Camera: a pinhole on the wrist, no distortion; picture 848 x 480 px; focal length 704.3 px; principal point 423.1 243.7 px. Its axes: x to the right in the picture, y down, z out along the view. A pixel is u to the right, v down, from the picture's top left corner.
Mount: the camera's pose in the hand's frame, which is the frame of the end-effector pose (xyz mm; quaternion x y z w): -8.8 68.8 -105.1 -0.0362 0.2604 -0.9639 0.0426
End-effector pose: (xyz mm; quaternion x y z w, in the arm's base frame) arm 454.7 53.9 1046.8 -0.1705 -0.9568 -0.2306 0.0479
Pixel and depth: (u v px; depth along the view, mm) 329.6 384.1 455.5
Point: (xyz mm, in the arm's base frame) 278.6 0.6 753.5
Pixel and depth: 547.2 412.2 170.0
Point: 454.7 12.7 1000.6
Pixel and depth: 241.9 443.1 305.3
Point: 304.7 10.5 902.2
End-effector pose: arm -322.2 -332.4 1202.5 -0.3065 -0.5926 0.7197 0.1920
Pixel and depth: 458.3 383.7 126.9
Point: -316.8 -323.8 1218.4
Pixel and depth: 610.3 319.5 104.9
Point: -289.8 -336.0 1202.2
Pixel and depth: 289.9 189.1 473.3
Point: -634.9 -459.5 1334.4
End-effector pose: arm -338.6 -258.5 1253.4 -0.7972 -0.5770 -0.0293 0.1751
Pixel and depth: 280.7 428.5 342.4
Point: -488.6 -78.9 1187.5
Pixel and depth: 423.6 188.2 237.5
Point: -382.9 -204.6 1162.4
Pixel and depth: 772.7 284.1 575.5
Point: -734.2 -278.2 898.6
